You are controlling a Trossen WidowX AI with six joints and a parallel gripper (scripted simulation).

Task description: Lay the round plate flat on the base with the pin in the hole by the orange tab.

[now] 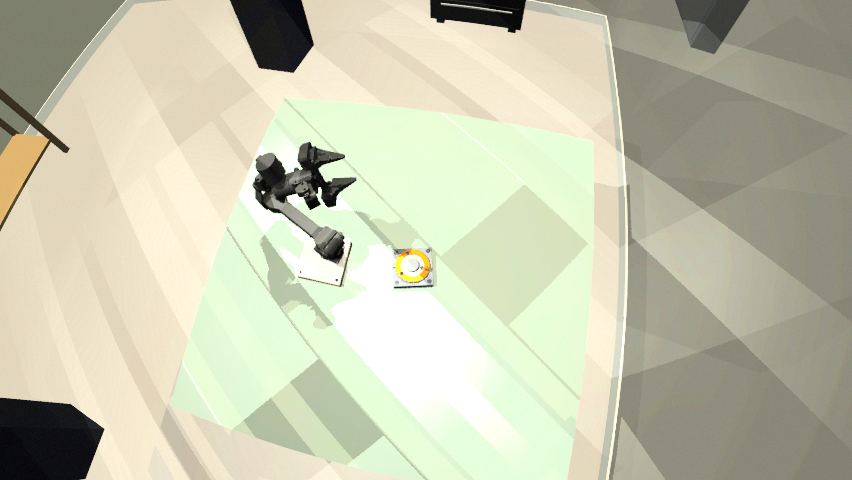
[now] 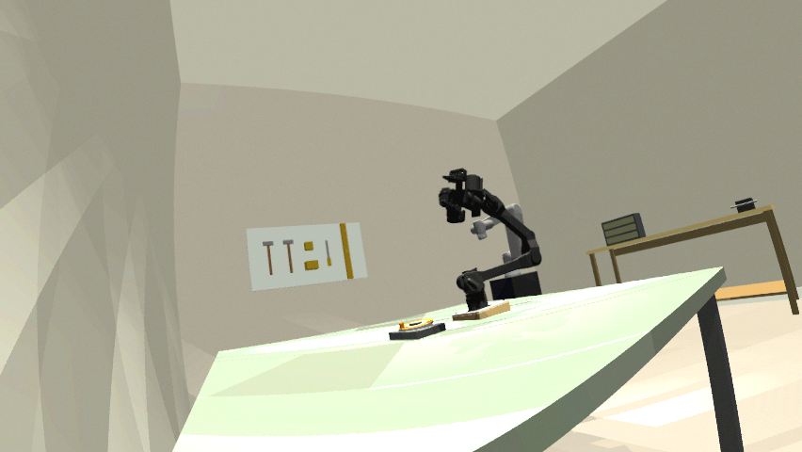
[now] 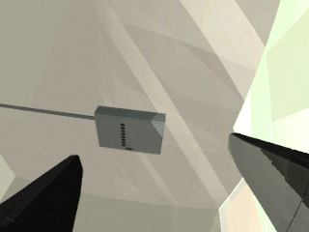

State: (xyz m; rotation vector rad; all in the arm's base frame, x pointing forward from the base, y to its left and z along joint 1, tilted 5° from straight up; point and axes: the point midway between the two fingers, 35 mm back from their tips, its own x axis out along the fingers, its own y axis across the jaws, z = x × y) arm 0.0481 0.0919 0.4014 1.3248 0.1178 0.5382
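Now: gripper tip 180 mm short of the round plate, 50 mm to the left of it and 400 mm above it. The rest, counted from my gripper tip: base (150 mm ahead, 50 mm to the right, 410 mm below).
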